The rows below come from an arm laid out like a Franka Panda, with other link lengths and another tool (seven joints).
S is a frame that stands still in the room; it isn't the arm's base.
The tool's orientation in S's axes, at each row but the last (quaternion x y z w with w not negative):
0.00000 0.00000 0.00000 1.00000
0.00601 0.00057 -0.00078 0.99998
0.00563 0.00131 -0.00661 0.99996
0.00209 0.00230 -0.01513 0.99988
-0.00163 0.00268 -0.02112 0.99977
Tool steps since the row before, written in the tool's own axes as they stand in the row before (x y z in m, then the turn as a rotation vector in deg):
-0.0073 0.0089 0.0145 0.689 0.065 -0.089
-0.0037 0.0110 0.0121 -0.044 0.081 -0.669
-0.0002 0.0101 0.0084 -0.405 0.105 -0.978
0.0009 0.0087 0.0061 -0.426 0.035 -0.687
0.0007 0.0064 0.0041 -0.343 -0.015 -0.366
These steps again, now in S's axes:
-0.0073 0.0089 0.0145 0.689 0.065 -0.089
-0.0037 0.0109 0.0122 -0.045 0.089 -0.668
0.0000 0.0100 0.0085 -0.406 0.121 -0.976
0.0012 0.0086 0.0061 -0.428 0.051 -0.685
0.0010 0.0064 0.0041 -0.345 -0.002 -0.364

